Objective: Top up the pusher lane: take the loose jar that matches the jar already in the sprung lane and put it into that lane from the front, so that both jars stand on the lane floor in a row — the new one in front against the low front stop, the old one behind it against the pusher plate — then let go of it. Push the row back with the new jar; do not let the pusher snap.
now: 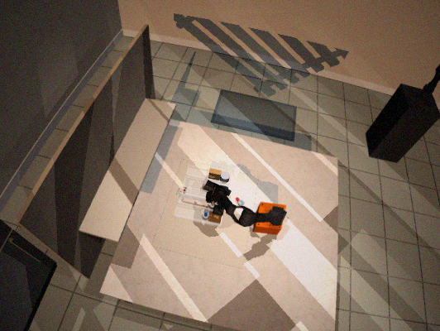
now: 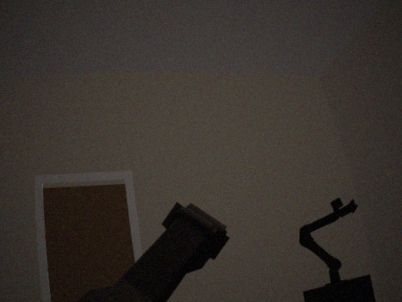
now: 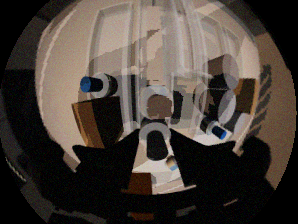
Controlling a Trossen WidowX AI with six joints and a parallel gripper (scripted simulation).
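Now: the clear lane rack 15 cm ahead of my gripper tip, 3 cm to the right of it and 2 cm below it. From my gripper tip the other things lie so: pale bench 50 cm ahead, 33 cm above.
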